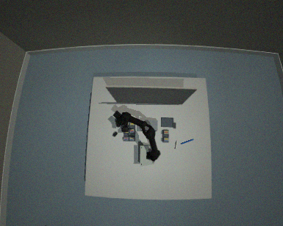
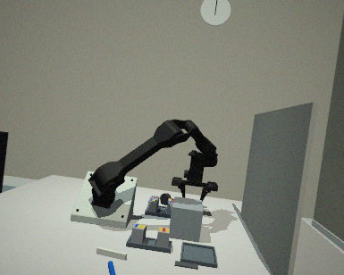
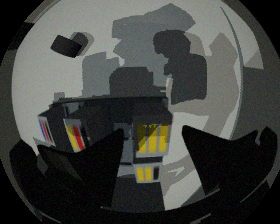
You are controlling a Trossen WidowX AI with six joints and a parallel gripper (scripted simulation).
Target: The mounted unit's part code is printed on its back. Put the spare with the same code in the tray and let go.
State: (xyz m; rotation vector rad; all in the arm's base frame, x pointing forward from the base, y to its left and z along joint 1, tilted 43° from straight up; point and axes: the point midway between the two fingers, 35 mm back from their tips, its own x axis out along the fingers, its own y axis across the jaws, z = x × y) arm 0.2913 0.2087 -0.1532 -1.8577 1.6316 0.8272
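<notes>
Right now the dark grey tray is 420 mm to the right of my gripper tip, 50 mm ahead of it and 40 mm below it. From my gripper tip the other things lie so: rack: 410 mm to the right, 90 mm behind, 40 mm below; tall grey panel: 240 mm ahead, 220 mm to the right, 180 mm above; mounted unit: 220 mm to the right, 10 mm above.
</notes>
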